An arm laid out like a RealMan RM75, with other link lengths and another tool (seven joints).
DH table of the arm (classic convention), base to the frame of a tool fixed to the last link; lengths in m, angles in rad. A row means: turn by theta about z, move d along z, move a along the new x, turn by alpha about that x. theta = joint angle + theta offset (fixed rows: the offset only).
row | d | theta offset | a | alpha
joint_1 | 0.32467 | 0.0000 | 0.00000 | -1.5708
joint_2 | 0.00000 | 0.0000 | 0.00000 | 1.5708
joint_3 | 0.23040 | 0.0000 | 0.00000 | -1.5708
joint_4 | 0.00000 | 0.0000 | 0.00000 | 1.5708
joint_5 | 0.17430 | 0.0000 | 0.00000 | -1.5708
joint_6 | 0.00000 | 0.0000 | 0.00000 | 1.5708
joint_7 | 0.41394 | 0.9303 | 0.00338 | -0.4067
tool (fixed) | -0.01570 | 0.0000 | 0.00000 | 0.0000
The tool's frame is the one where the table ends.
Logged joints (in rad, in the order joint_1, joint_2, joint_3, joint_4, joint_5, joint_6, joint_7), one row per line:
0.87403 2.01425 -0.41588 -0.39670 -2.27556 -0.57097 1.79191
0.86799 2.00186 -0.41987 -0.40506 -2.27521 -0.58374 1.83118
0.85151 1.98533 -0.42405 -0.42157 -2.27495 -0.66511 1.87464
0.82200 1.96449 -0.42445 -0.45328 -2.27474 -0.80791 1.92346
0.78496 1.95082 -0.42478 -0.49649 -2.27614 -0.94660 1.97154
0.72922 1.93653 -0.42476 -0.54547 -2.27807 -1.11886 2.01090
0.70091 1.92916 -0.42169 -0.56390 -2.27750 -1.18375 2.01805
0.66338 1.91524 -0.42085 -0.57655 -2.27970 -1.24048 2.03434
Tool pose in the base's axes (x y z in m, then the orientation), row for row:
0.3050 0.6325 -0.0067 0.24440 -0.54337 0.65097 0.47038
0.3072 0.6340 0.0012 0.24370 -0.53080 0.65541 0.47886
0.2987 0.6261 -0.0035 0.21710 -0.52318 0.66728 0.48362
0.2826 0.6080 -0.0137 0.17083 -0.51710 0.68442 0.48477
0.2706 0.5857 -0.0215 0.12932 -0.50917 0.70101 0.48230
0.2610 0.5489 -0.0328 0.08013 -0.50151 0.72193 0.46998
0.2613 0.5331 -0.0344 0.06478 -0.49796 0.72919 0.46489
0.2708 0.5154 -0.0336 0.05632 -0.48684 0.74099 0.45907
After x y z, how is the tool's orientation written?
As a quaternion, w x y z.
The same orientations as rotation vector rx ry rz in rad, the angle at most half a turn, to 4 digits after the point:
-1.4837 1.7775 1.2844
-1.4499 1.7903 1.3080
-1.4492 1.8483 1.3396
-1.4686 1.9437 1.3767
-1.4800 2.0376 1.4019
-1.4999 2.1591 1.4056
-1.5030 2.2009 1.4032
-1.4769 2.2480 1.3927

